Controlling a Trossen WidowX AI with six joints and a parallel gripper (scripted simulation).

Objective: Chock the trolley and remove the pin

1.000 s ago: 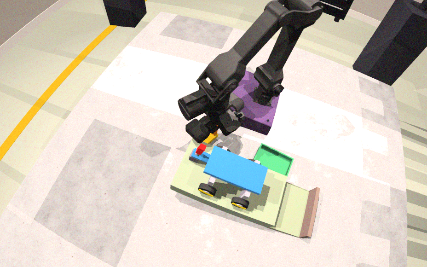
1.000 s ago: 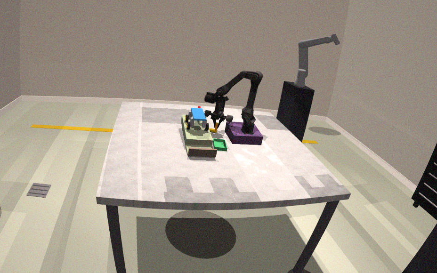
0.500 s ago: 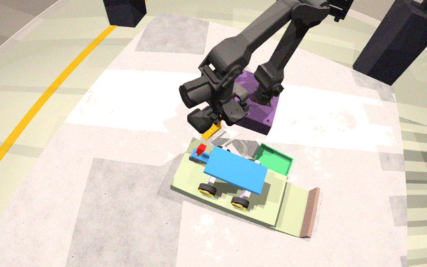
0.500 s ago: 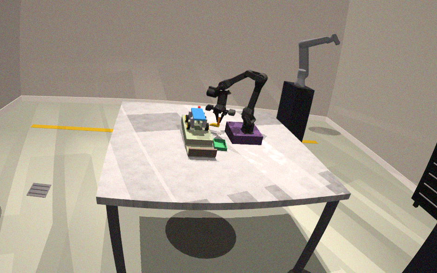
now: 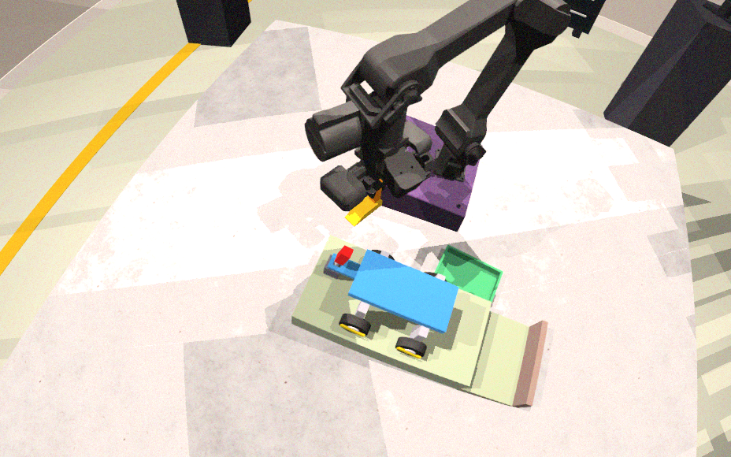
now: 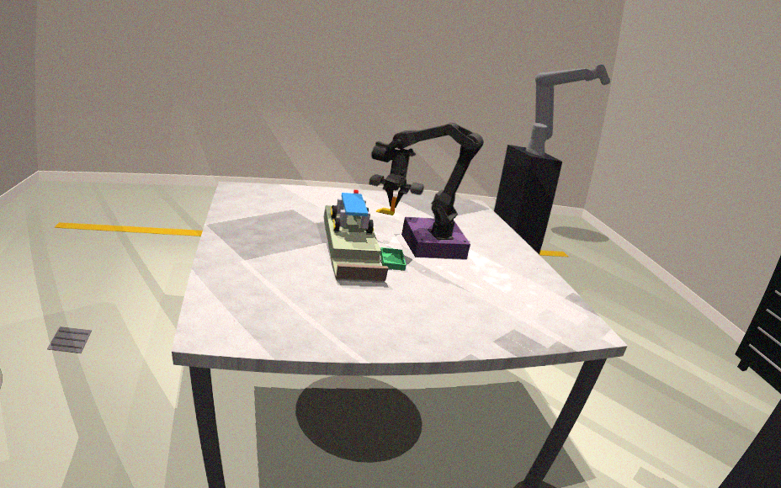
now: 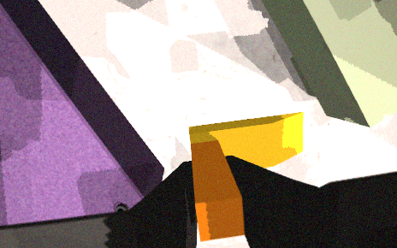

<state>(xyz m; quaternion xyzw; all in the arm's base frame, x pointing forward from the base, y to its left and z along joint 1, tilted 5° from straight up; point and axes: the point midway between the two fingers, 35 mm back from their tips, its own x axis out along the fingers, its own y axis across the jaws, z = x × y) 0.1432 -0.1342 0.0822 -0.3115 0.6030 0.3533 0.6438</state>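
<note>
My gripper tip is now 17 cm short of the blue trolley and 7 cm to the right of it. Also, from my gripper tip: red-headed stop pin 14 cm ahead, 2 cm to the right, 1 cm above; pale green ramp 17 cm ahead, 8 cm to the left, 7 cm below; yellow chock 2 cm ahead, 1 cm to the right, 1 cm below.
</note>
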